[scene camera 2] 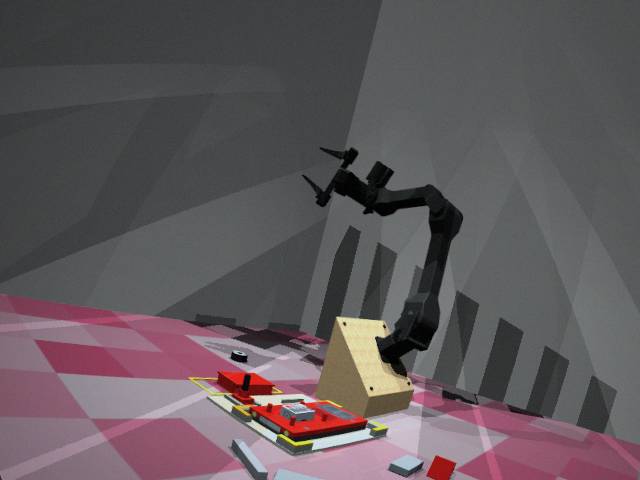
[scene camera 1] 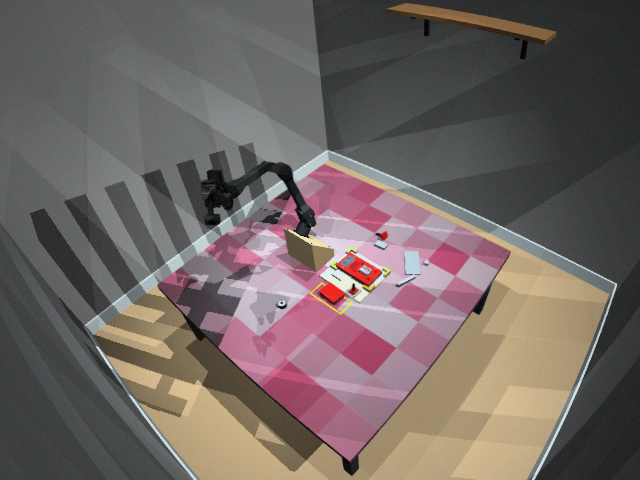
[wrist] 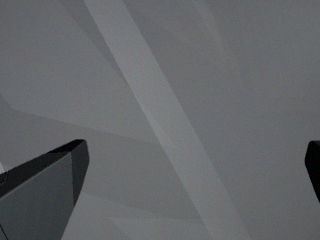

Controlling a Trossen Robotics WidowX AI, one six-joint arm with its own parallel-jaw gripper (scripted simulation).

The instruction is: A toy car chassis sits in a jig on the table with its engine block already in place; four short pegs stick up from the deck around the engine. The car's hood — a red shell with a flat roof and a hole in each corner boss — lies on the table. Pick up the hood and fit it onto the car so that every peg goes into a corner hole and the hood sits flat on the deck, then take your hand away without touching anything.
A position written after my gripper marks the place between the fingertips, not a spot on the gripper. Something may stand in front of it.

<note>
My gripper (scene camera 2: pixel 311 161) is open, holding nothing. Also in view: a red hood (scene camera 2: pixel 232 381) and a white jig (scene camera 2: pixel 239 411).
My gripper is seen too in scene camera 1 (scene camera 1: pixel 205 210) and in the wrist view (wrist: pixel 198 151). The white jig is seen too in scene camera 1 (scene camera 1: pixel 342 281). The wrist view misses the red hood: it is out of frame.
</note>
